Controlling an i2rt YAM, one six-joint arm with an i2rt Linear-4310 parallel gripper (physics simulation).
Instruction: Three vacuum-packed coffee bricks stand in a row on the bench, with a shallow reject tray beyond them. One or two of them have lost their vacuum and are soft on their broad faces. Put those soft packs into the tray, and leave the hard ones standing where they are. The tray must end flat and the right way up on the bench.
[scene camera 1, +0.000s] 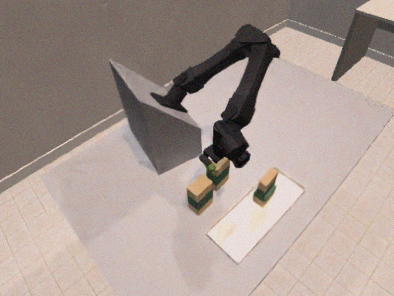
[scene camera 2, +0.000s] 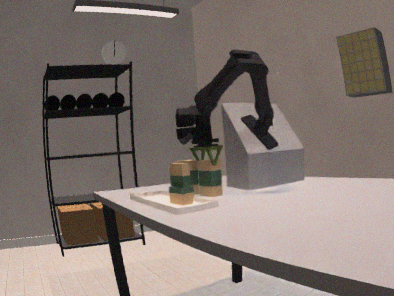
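Seen in the pictures: gripper, fingertip midpoint: (scene camera 1: 219, 165) (scene camera 2: 207, 165); arm's base, link origin: (scene camera 1: 169, 104) (scene camera 2: 259, 132).
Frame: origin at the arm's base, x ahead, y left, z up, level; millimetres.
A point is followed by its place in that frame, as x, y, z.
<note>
One tan and green coffee brick (scene camera 1: 265, 188) {462, 25, -109} (scene camera 2: 181, 184) {458, 91, -162} stands upright in the shallow white tray (scene camera 1: 239, 244) {504, -138, -234} (scene camera 2: 200, 206) {461, 205, -223}, its upper part set off from its lower part. The tray lies flat, right way up. A second brick (scene camera 1: 200, 196) {330, -151, -112} (scene camera 2: 192, 175) {304, -88, -157} stands on the bench, partly hidden in scene camera 2. A third brick (scene camera 1: 218, 178) {299, -32, -160} (scene camera 2: 210, 181) {296, 25, -176} stands beside it, nearer the arm. My gripper (scene camera 1: 217, 166) {281, -9, -117} (scene camera 2: 207, 160) {281, -9, -117} is open and points down over the third brick, its green fingertips at the height of its top. One finger is mostly hidden in scene camera 1. Softness cannot be seen.
A large grey wedge-shaped block (scene camera 1: 157, 125) {89, -120, 29} (scene camera 2: 275, 167) {-13, 77, -156} stands behind the bricks, close to the arm's base. The bench's front edge (scene camera 2: 225, 251) {623, 544, -250} runs past the tray. A black shelf rack (scene camera 2: 133, 125) stands by the wall beyond the bench.
</note>
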